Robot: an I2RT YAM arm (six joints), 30 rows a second.
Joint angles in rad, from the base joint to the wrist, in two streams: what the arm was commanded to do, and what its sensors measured. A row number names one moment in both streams.
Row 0, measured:
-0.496, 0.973, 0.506, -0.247, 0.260, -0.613
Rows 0 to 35, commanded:
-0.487, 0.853, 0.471, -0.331, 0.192, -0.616
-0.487, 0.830, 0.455, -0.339, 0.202, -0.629
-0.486, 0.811, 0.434, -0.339, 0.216, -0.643
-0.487, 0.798, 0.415, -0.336, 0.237, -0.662
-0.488, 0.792, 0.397, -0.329, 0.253, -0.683
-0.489, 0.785, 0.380, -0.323, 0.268, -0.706
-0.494, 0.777, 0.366, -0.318, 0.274, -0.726
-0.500, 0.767, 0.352, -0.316, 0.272, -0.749
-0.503, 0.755, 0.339, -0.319, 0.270, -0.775
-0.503, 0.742, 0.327, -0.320, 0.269, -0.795
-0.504, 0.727, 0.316, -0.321, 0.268, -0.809
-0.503, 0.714, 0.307, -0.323, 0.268, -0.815
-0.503, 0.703, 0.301, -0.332, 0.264, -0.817
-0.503, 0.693, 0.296, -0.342, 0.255, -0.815
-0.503, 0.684, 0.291, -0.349, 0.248, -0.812
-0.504, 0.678, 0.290, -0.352, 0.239, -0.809
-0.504, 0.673, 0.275, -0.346, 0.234, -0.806
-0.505, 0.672, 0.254, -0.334, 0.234, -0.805
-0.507, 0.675, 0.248, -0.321, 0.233, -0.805
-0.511, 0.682, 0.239, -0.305, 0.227, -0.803
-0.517, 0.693, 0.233, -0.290, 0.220, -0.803
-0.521, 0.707, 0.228, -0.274, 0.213, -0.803
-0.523, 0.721, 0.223, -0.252, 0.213, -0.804
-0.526, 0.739, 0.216, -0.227, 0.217, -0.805
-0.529, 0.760, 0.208, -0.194, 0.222, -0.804
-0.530, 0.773, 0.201, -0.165, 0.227, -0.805
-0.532, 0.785, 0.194, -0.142, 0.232, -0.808
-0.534, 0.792, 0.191, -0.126, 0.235, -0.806
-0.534, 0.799, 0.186, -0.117, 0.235, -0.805
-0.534, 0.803, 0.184, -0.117, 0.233, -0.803
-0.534, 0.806, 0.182, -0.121, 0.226, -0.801
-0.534, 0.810, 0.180, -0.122, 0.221, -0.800
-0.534, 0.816, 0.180, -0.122, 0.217, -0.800
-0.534, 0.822, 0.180, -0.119, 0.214, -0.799
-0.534, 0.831, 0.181, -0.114, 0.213, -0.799
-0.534, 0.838, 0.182, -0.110, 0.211, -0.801
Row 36, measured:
-0.530, 0.817, 0.187, -0.183, 0.227, -0.799
